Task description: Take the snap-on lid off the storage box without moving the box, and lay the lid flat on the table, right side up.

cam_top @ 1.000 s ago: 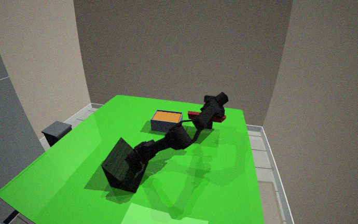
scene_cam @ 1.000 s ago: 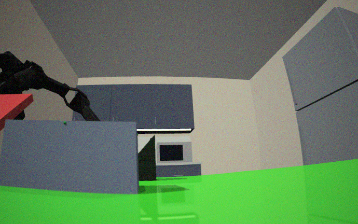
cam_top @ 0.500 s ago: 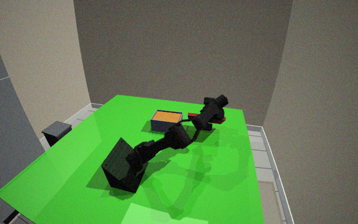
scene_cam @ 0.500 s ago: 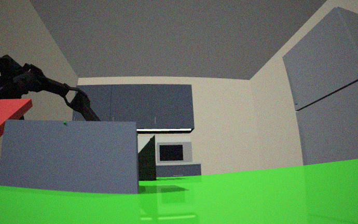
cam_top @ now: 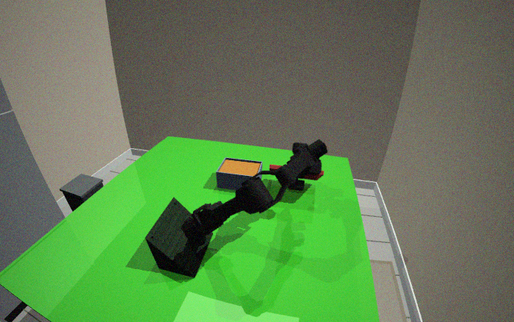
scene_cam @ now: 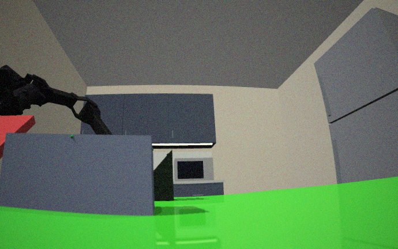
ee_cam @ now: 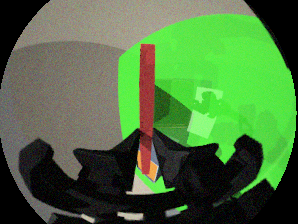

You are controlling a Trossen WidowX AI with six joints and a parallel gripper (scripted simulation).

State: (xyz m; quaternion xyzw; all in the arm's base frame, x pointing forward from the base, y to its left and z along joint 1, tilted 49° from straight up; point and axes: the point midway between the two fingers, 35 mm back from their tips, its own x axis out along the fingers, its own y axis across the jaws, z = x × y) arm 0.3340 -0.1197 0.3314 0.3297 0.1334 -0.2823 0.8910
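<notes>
The red lid lies 6 cm ahead of my gripper tip, 5 cm below it and 1 cm to the left of it. The rest, counted from my gripper tip: blue-grey storage box 27 cm to the left, 10 cm below, 5 cm ahead.
</notes>
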